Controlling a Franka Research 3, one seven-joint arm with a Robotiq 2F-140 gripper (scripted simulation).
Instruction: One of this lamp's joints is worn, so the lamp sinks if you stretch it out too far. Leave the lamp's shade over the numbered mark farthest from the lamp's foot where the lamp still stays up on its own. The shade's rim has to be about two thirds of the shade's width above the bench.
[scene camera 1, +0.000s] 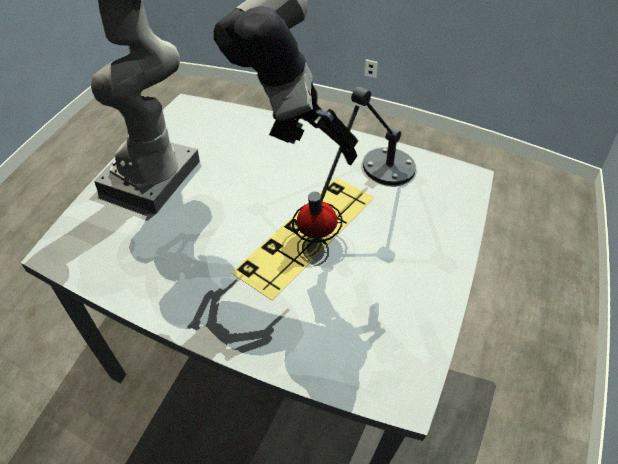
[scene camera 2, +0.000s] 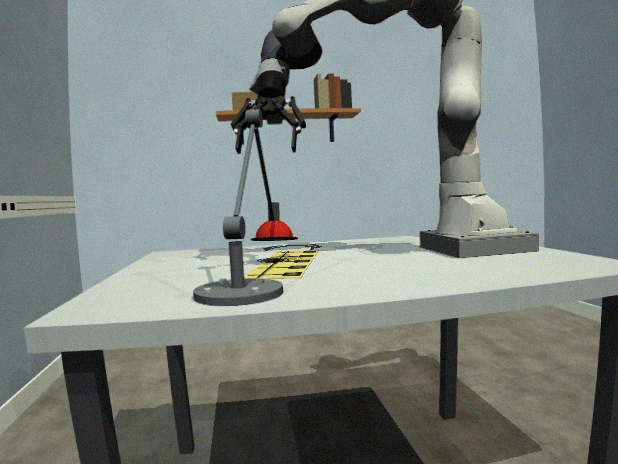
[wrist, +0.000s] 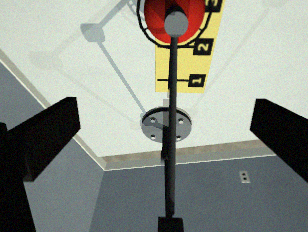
Labels:
My gripper shows in scene camera 1 (324, 147), in scene camera 2 and in the wrist view. One and the same spot on my gripper: (wrist: 38, 140) is (scene camera 2: 242, 134).

